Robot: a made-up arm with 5 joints.
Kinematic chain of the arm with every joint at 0, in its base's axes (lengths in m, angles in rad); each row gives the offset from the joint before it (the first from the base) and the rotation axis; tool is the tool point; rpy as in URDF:
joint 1: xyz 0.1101 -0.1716 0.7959 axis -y
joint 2: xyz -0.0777 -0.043 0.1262 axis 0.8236 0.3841 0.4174
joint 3: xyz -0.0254 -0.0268 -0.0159 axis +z
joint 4: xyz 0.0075 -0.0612 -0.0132 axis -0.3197 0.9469 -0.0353
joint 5: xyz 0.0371 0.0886 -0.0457 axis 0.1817 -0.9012 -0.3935
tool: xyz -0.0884 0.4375 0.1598 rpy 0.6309 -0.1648 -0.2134
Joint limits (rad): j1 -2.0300..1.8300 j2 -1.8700..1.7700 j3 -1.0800..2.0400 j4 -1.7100..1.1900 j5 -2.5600..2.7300
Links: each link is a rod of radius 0.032 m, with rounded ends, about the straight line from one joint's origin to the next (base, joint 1, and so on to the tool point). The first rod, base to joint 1, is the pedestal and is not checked.
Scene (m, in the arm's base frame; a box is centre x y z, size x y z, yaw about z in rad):
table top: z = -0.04
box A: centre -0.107 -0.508 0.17 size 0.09 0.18 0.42 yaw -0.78
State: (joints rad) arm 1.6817 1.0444 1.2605 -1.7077 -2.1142
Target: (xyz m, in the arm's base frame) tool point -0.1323 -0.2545 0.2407
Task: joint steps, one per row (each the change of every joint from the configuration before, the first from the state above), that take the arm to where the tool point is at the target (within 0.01 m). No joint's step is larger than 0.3 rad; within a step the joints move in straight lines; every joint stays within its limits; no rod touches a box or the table.
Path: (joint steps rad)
1: -0.2796 0.1209 -0.0359 -0.0004 -0.0743
2: -0.2795 0.1210 -0.0359 -0.0004 -0.0743
3: -0.2796 0.1209 -0.0359 -0.0003 -0.0743
4: -0.2795 0.1209 -0.0359 -0.0004 -0.0743
5: -0.2796 0.1210 -0.0359 -0.0004 -0.0743
6: -0.2795 0.1209 -0.0359 -0.0004 -0.0743
7: 0.2464 -0.2544 -0.0526 0.0000 0.0829
8: 0.2463 -0.2545 -0.0527 0.0000 0.0829
9: 0.2464 -0.2544 -0.0527 0.0000 0.0828
10: 0.2464 -0.2544 -0.0526 0.0000 0.0829
11: 0.2464 -0.2544 -0.0527 0.0000 0.0829
12: 0.2464 -0.2545 -0.0526 0.0000 0.0829

